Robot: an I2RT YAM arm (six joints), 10 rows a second.
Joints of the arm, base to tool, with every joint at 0 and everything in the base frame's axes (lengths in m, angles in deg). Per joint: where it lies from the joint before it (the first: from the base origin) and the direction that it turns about. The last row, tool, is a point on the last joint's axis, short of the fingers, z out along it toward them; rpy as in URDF.
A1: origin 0.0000 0.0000 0.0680 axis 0 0 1
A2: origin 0.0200 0.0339 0.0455 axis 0 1 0
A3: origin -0.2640 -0.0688 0.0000 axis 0 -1 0
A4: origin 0.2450 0.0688 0.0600 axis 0 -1 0
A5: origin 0.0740 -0.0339 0.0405 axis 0 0 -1
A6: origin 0.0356 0.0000 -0.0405 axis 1 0 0
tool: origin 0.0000 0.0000 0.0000 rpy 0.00 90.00 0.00
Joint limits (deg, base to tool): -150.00..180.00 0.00..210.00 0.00..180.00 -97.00..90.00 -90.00..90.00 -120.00..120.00
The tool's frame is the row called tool.
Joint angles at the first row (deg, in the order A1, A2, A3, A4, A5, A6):
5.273, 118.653, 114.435, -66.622, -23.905, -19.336
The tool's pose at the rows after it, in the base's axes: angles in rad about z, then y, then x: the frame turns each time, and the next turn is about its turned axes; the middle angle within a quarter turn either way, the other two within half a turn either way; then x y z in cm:
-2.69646 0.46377 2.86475 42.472 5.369 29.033
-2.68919 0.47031 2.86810 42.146 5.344 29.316
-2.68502 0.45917 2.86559 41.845 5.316 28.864
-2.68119 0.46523 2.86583 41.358 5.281 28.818
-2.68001 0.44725 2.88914 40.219 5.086 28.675
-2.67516 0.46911 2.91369 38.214 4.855 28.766
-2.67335 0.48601 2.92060 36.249 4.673 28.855
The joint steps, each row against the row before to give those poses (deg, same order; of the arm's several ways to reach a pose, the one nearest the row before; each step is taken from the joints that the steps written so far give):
0.000, -0.787, -0.352, 0.175, -0.002, -0.437
0.001, -0.879, -0.700, 0.090, -0.084, -0.351
-0.001, -0.617, -1.839, 0.436, -0.003, -0.352
0.000, -1.405, -2.200, 1.051, -0.177, -0.180
0.001, -2.718, -4.037, 0.791, 1.579, 0.002
0.000, -5.532, -7.464, 3.589, 0.794, 0.086
-0.001, -4.926, -6.158, 2.296, 0.002, 0.089

